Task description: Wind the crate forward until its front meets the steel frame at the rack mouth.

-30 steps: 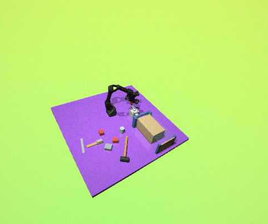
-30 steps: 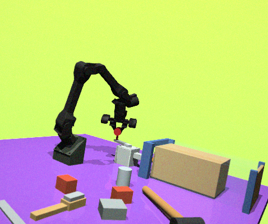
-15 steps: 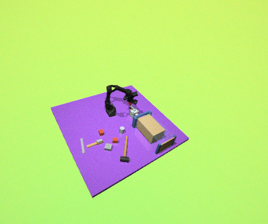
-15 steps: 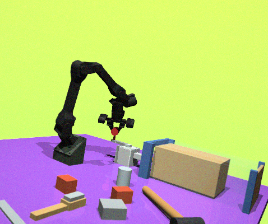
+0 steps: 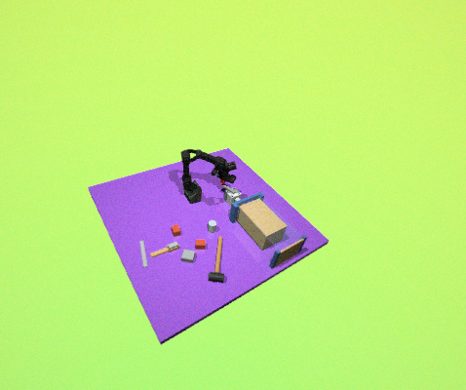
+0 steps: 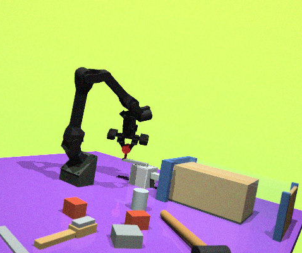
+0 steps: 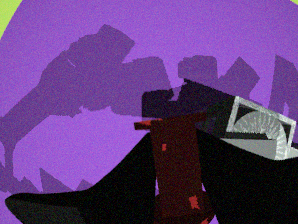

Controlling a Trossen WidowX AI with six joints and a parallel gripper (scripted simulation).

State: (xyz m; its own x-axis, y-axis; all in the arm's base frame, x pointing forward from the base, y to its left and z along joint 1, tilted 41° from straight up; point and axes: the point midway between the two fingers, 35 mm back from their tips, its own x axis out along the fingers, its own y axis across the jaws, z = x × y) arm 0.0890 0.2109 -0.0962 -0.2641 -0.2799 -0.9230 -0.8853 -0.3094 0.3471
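The winch handle lies 40 mm ahead of my gripper tip and 30 mm below it. From my gripper tip the other things lie so: red knob 10 mm to the right, 10 mm ahead; then grey winch 100 mm below, 90 mm ahead, 10 mm to the left; then grey block 530 mm to the right, 400 mm ahead, 120 mm below.
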